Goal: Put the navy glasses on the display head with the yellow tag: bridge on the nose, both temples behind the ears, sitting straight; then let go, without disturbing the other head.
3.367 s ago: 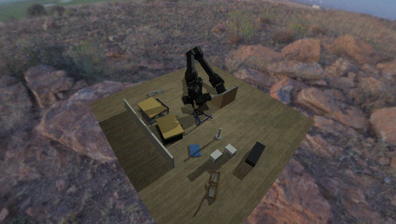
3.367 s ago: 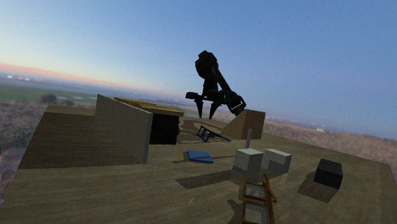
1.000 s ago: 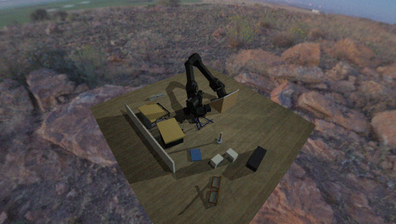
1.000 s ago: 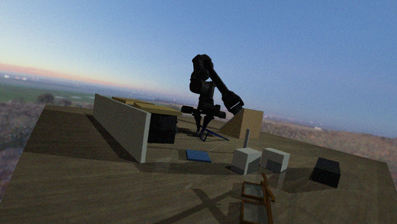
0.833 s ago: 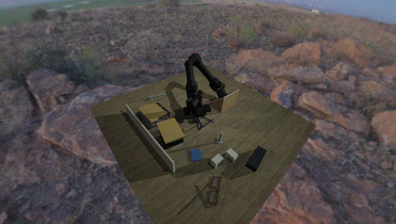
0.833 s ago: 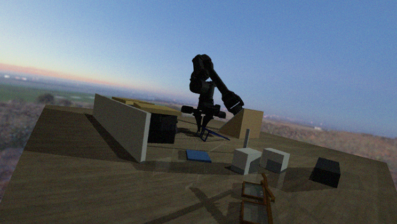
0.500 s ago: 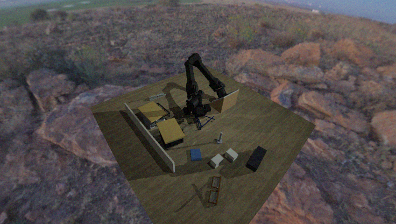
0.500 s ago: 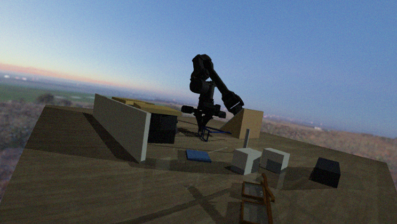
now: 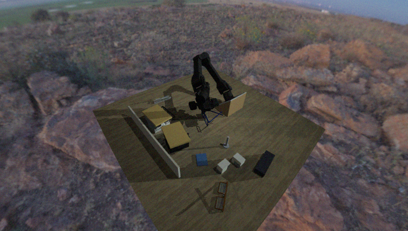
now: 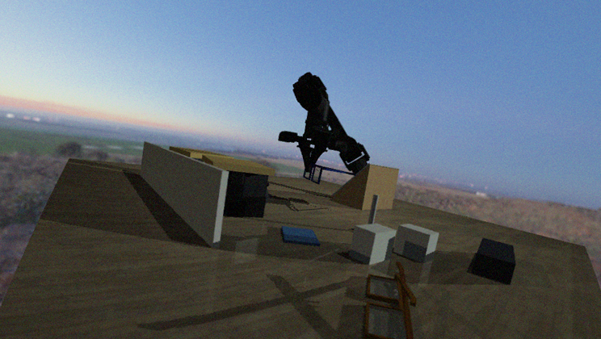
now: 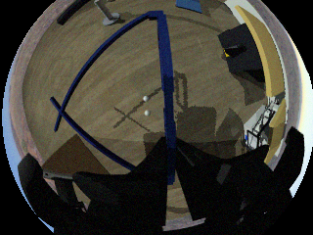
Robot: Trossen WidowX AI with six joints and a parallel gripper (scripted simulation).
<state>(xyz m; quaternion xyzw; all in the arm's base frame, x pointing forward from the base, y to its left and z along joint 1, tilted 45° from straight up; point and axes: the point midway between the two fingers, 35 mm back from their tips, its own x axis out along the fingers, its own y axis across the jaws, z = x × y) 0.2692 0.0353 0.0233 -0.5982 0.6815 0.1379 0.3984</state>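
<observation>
My gripper tip is 24 cm to the right of the grey post and 7 cm above it. From my gripper tip the other things lie so: blue pad: 22 cm to the left, 19 cm ahead, 10 cm below; black box: 48 cm to the left, 8 cm below, 8 cm behind; long white wall: 36 cm ahead, 6 cm to the right, 4 cm below.
</observation>
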